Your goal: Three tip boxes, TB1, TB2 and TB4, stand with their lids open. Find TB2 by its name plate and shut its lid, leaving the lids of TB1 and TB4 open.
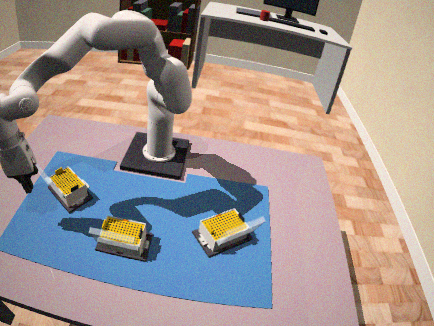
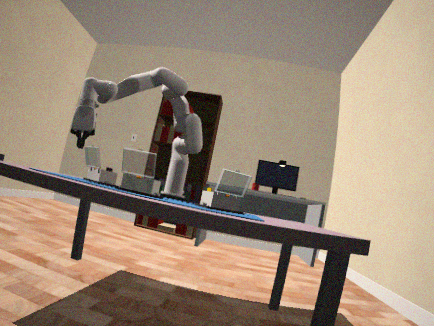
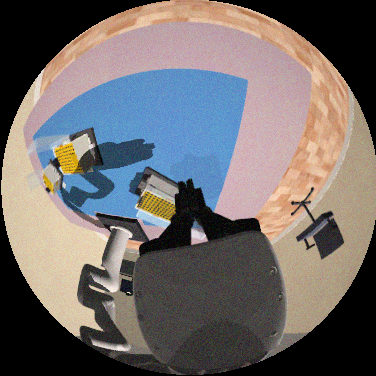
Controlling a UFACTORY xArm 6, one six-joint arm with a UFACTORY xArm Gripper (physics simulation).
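Pixels of known places: gripper, fingertip midpoint: (image 1: 29, 190) (image 2: 80, 148) (image 3: 187, 188); arm's base, origin of the base link: (image 1: 158, 152) (image 2: 172, 195) (image 3: 120, 230).
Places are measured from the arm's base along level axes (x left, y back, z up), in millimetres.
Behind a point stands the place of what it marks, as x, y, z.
Three white tip boxes with yellow racks stand on dark bases, lids open: a left box (image 1: 69, 186) (image 2: 107, 176) @(-158, -354, 22) (image 3: 159, 204) @(-214, -411, 98), a front middle box (image 1: 122, 234) @(101, -494, 131) (image 2: 140, 184) @(80, -466, 19) (image 3: 69, 157) and a right box (image 1: 222, 227) @(321, -299, 42) (image 2: 227, 201) (image 3: 50, 180) @(276, -317, 48). Their clear lids stand up: the left lid (image 1: 44, 174) @(-228, -404, 130) (image 2: 92, 156) @(-223, -404, 89), the middle lid (image 2: 139, 162) @(79, -500, 90) and the right lid (image 1: 256, 223) @(407, -325, 127) (image 2: 234, 182) @(378, -344, 92). No name plate is readable, so I cannot tell which is TB2. My gripper (image 1: 29, 190) @(-247, -466, 108) (image 2: 81, 146) @(-247, -466, 108) (image 3: 187, 188) @(-247, -466, 108) is shut and empty, in the air to the left of the left box's lid.
The boxes stand on a blue mat (image 1: 215, 285) @(352, -465, -15) (image 3: 190, 100) @(-227, -564, -15) on a pinkish table (image 1: 305, 200) @(585, -19, -18). The robot's dark base plate (image 1: 129, 162) @(-77, -104, 1) (image 3: 136, 226) @(-102, -98, 0) is behind the boxes. A grey desk (image 1: 325, 60) and a bookshelf (image 2: 216, 112) stand beyond the table.
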